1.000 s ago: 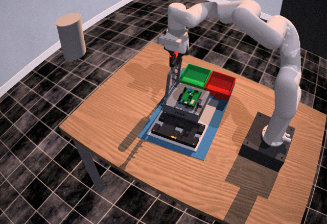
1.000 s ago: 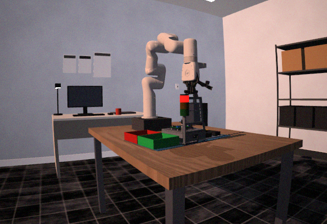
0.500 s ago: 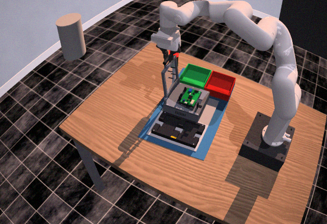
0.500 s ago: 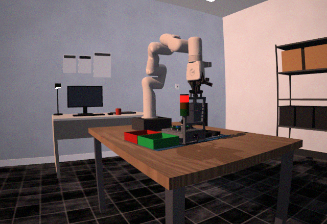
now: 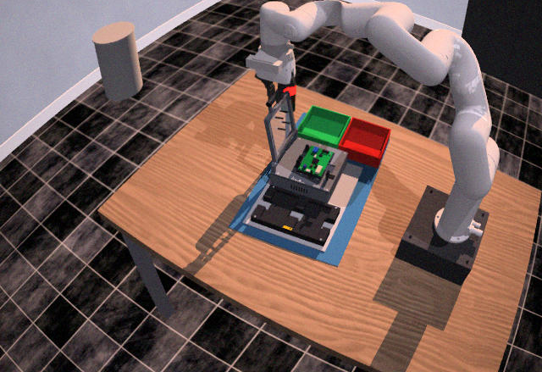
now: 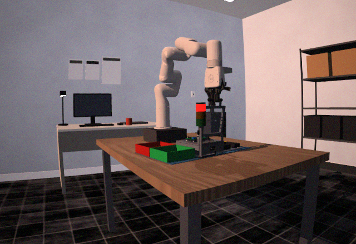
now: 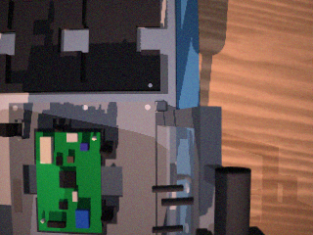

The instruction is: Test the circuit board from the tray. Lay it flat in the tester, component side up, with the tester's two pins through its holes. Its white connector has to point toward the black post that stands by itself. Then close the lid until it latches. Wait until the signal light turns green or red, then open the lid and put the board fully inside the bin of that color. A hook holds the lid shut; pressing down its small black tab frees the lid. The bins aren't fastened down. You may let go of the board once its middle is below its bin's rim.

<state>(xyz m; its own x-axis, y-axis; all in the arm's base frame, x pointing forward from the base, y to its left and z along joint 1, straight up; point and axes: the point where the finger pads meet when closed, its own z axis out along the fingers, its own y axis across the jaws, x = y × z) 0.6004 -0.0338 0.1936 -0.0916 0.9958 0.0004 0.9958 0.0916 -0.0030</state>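
The green circuit board is 20 cm below my hand, 13 cm behind it and 1 cm to the right of it. From my hand the other things lie so: black block (20 cm behind, 19 cm below, 4 cm to the left); then green bin (26 cm below, 21 cm to the right, 7 cm behind); then clear lid (9 cm below, 2 cm behind).
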